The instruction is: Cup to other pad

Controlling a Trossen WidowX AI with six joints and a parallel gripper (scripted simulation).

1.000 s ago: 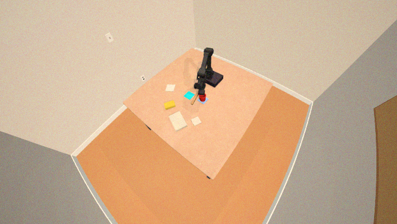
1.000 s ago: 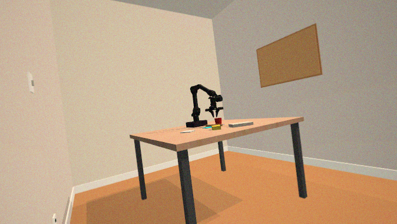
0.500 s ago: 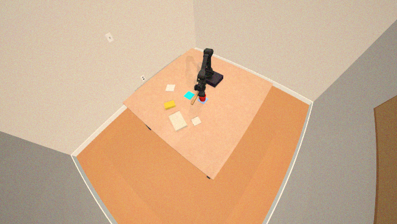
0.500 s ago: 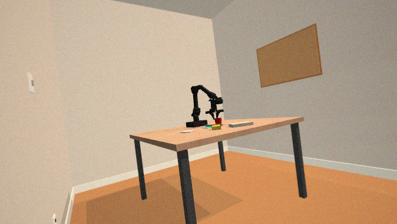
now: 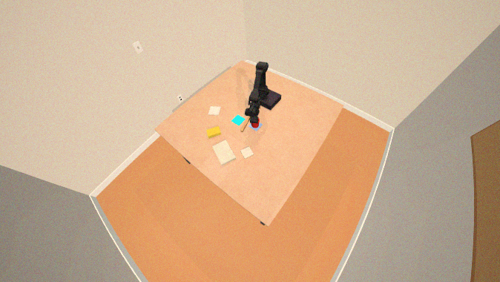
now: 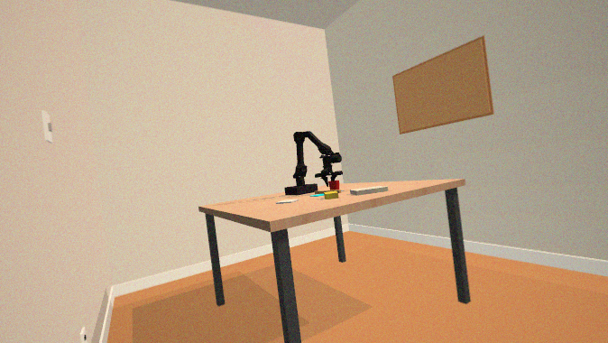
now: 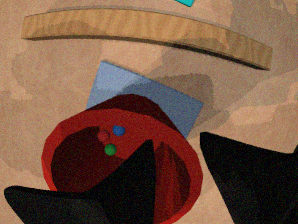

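The cyan pad is 150 mm to the right of my gripper tip, 50 mm below it and 50 mm ahead of it. Also, from my gripper tip: red cup (30 mm ahead, 10 mm to the left); then small white tile (290 mm ahead, 90 mm to the left, 30 mm below); then wooden stick (70 mm to the right, 40 mm below, 40 mm ahead).
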